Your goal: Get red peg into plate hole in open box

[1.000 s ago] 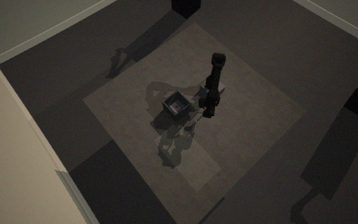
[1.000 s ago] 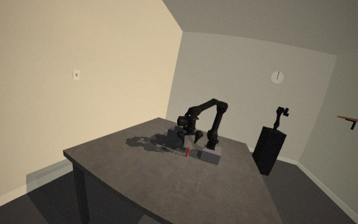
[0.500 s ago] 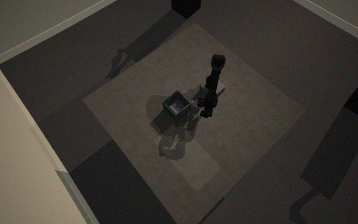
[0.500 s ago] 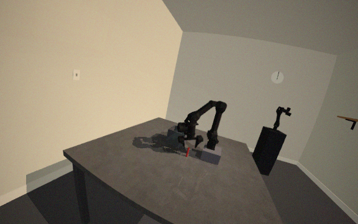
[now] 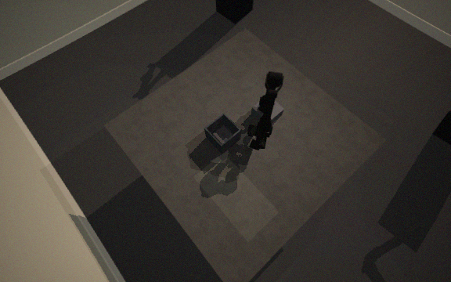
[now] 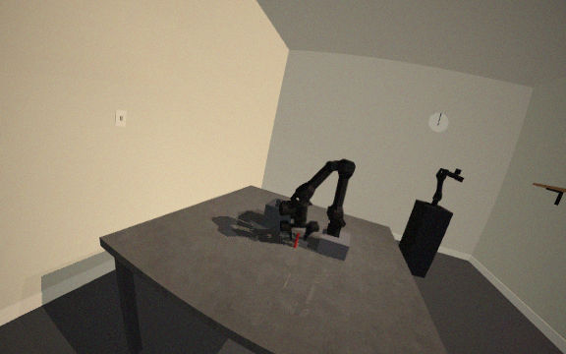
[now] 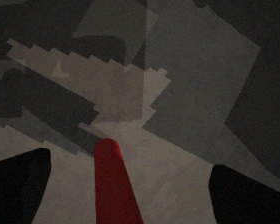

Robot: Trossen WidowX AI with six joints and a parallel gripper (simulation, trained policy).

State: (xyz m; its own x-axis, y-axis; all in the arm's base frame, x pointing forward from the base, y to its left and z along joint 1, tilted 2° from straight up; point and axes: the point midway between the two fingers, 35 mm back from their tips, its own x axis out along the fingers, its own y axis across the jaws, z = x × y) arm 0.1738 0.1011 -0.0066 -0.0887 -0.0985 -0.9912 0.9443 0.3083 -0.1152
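The red peg is 10 mm to the left of my gripper tip. The rest, counted from my gripper tip: plate 140 mm ahead, 170 mm to the right, 10 mm above.
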